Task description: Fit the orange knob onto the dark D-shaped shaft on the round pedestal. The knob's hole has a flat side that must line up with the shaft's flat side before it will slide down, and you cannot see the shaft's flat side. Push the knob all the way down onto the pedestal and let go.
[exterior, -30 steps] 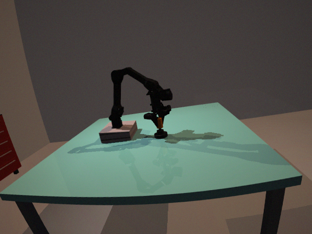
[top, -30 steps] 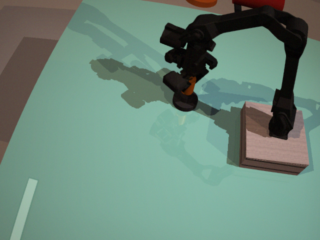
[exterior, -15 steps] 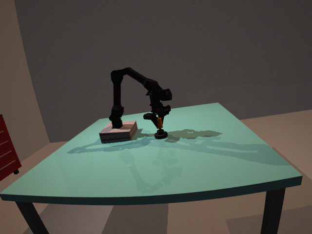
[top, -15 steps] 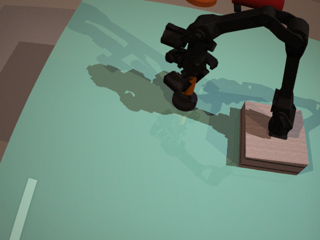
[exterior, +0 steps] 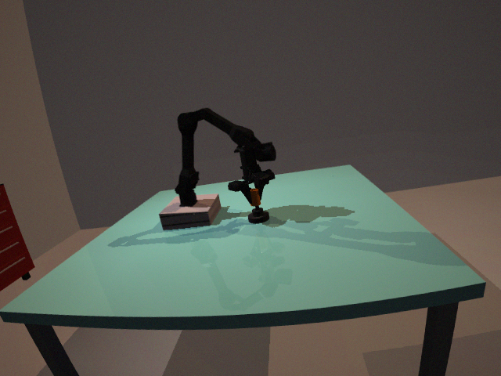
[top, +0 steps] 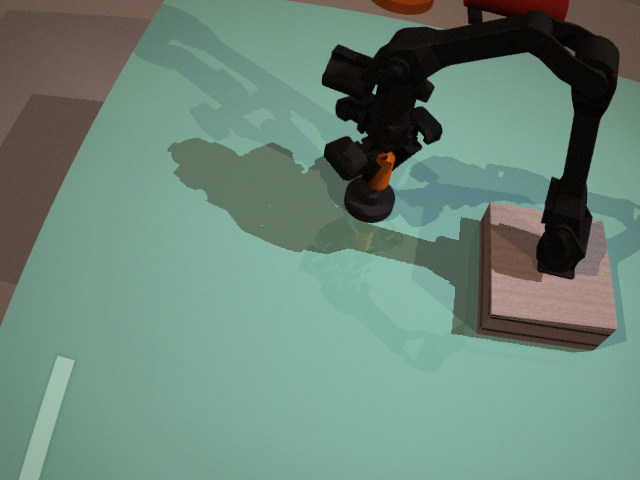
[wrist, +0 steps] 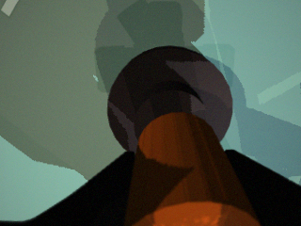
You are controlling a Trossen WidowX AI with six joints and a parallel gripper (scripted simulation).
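Now: the dark round pedestal 4 cm below my gripper tip. From my gripper tip the other things lie so: orange knob (2 cm above).
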